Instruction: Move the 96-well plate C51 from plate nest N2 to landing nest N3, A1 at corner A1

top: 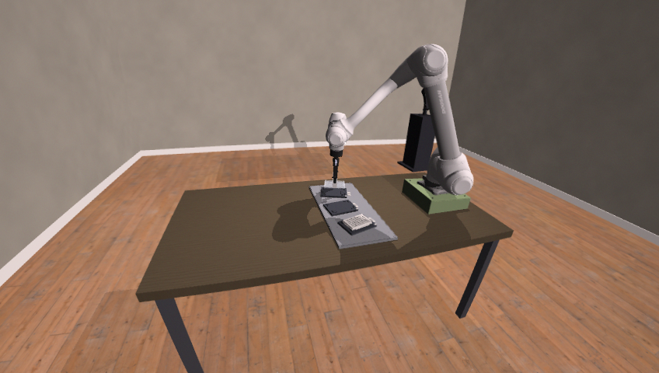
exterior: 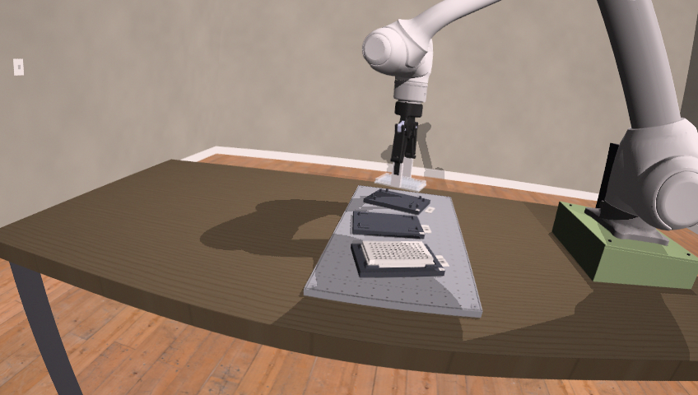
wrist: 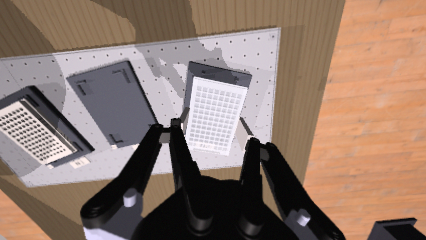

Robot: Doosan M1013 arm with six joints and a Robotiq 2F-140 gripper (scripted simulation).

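Right now the landing nest N3 is 19 cm to the left of my hand, 8 cm below it and 3 cm ahead of it. The rest, counted from my hand: N3 label: 18 cm to the left, 9 cm below, 6 cm behind; nest N2: 8 cm below; N2 label: 9 cm below, 9 cm behind, 3 cm to the left.
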